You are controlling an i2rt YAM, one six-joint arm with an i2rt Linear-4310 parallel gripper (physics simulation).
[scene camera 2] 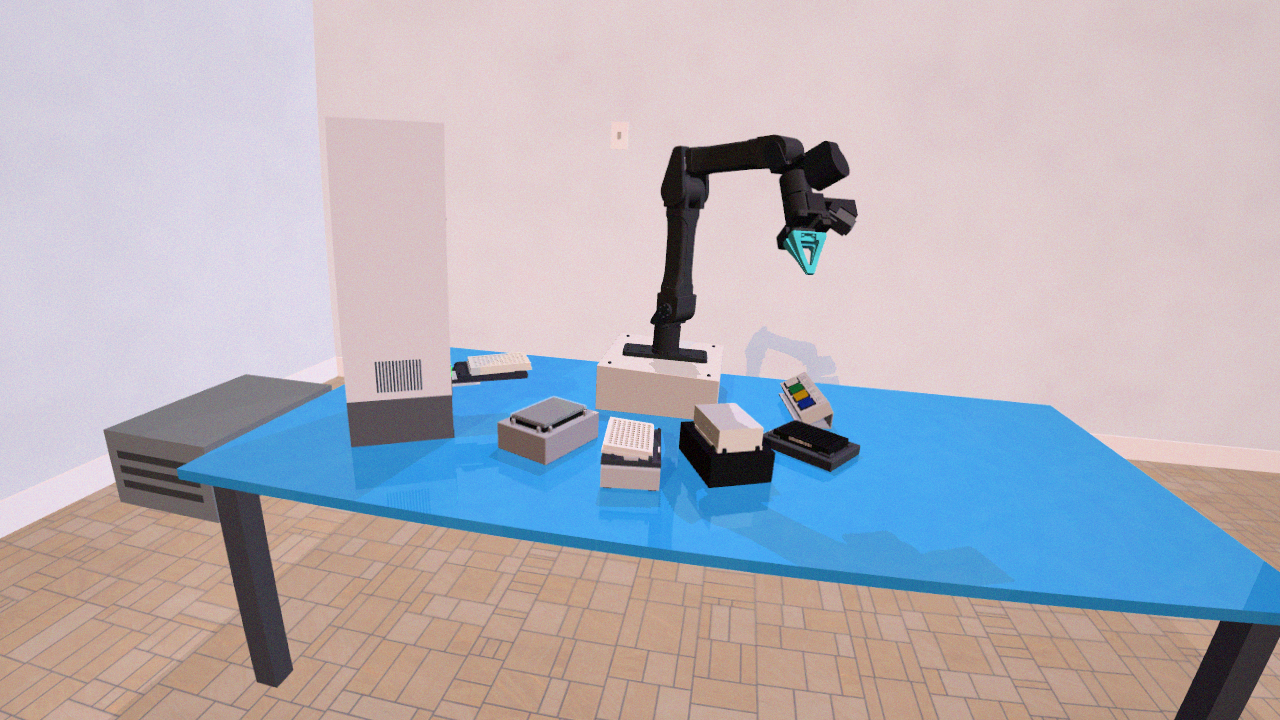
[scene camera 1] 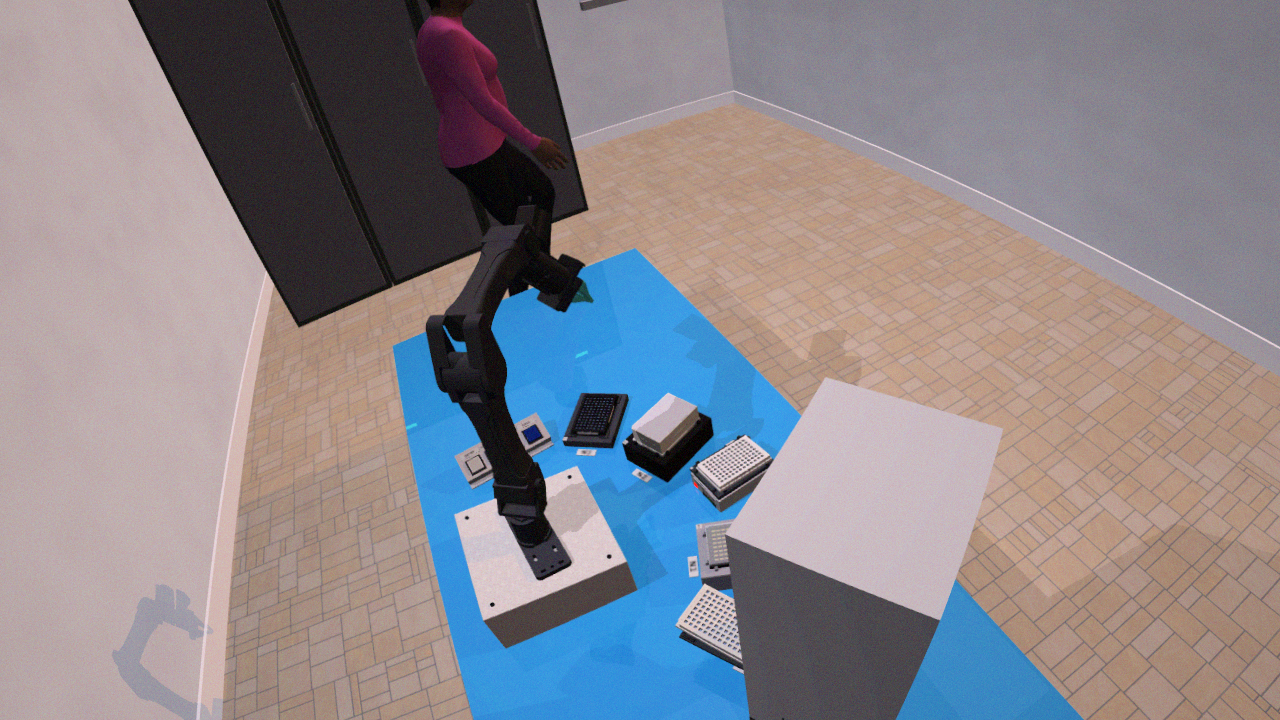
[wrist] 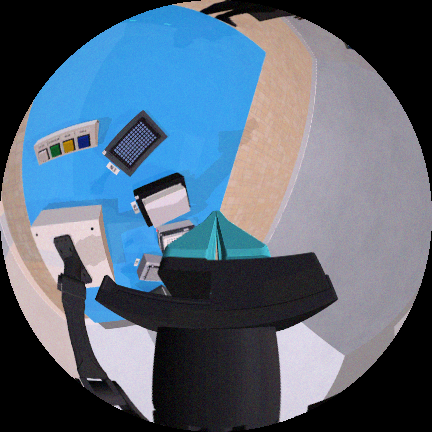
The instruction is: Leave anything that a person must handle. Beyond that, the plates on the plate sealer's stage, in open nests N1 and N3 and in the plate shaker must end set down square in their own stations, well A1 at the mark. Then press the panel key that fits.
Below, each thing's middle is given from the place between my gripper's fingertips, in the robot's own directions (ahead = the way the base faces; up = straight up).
Labels:
I see the station N3 [scene camera 2: 821, 460] 340 mm below my hand, 50 mm to the left of it and 50 mm behind it. From my hand the other things lie so: button panel [scene camera 1: 474, 462]: 330 mm below, 280 mm behind, 90 mm to the left.

